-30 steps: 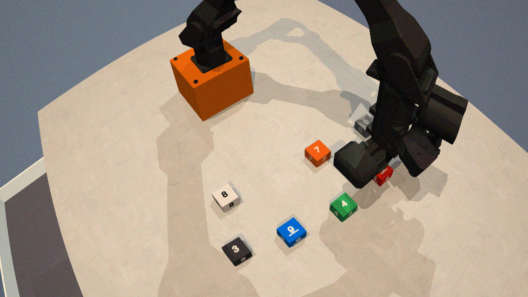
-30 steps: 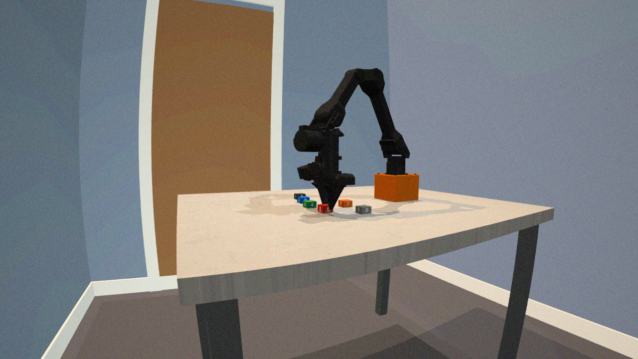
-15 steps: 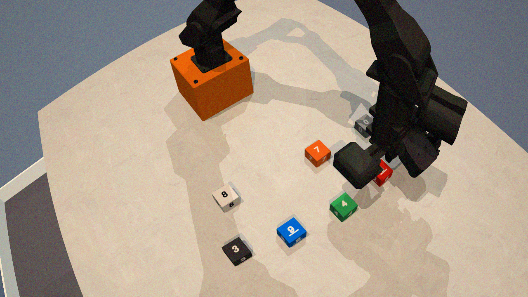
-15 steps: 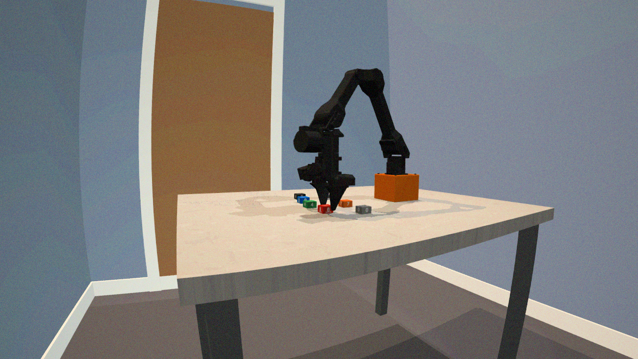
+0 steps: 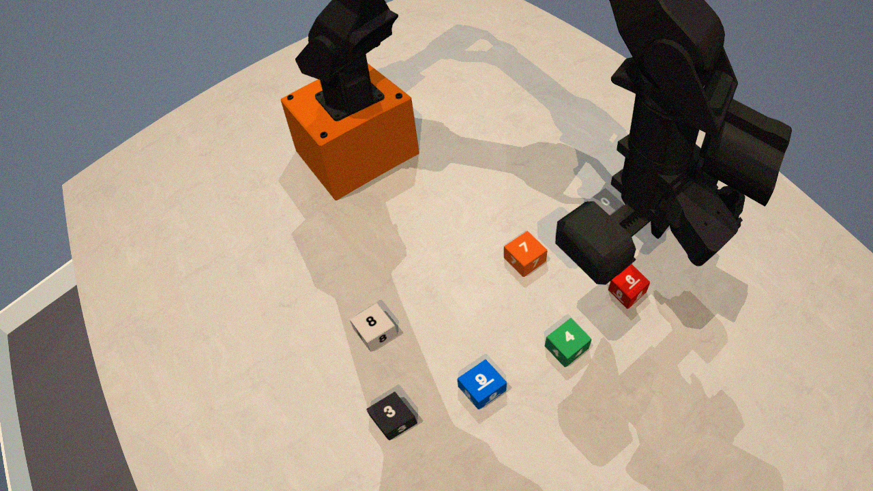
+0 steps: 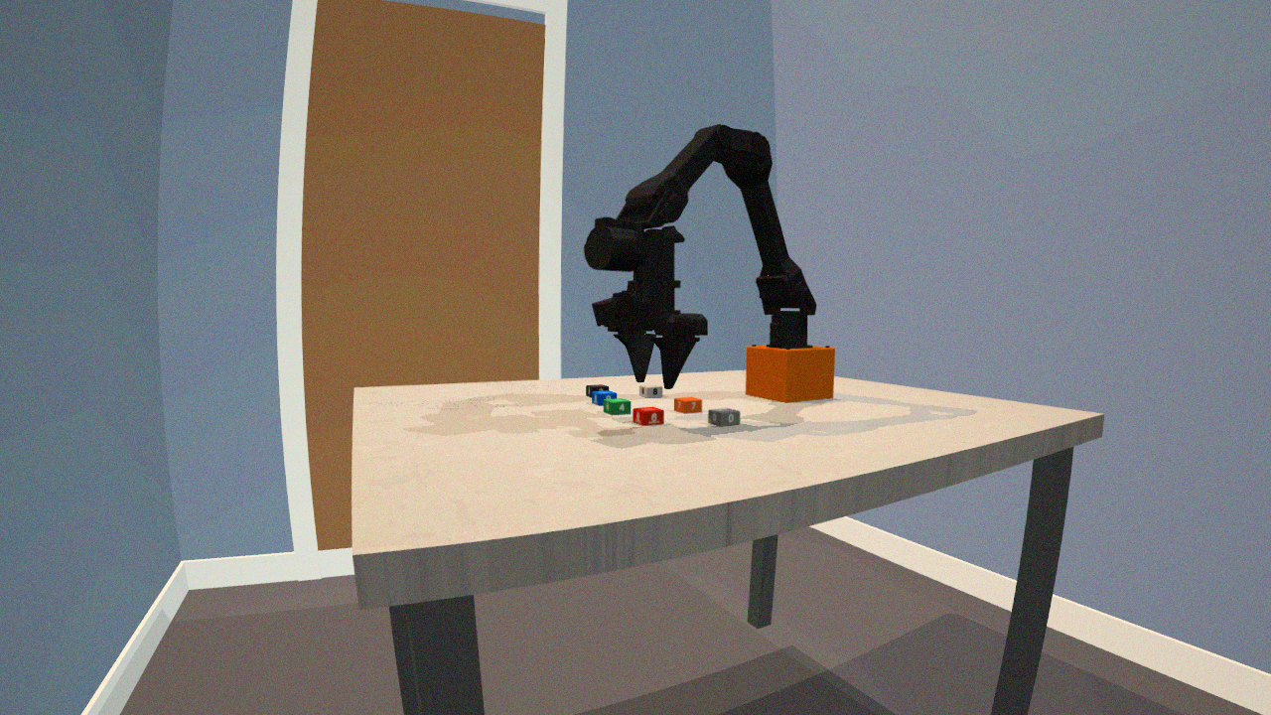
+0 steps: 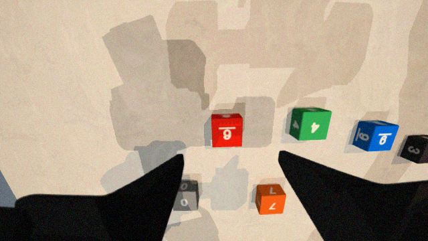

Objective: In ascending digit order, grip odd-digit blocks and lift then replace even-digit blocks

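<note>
My gripper tip is now 4 cm above the red block and 1 cm short of it. Round my gripper tip: green block 9 cm to the right, 4 cm below, 2 cm ahead; then grey block 9 cm behind, 5 cm to the left, 4 cm below; then orange 7 block 9 cm behind, 6 cm to the right, 4 cm below.
</note>
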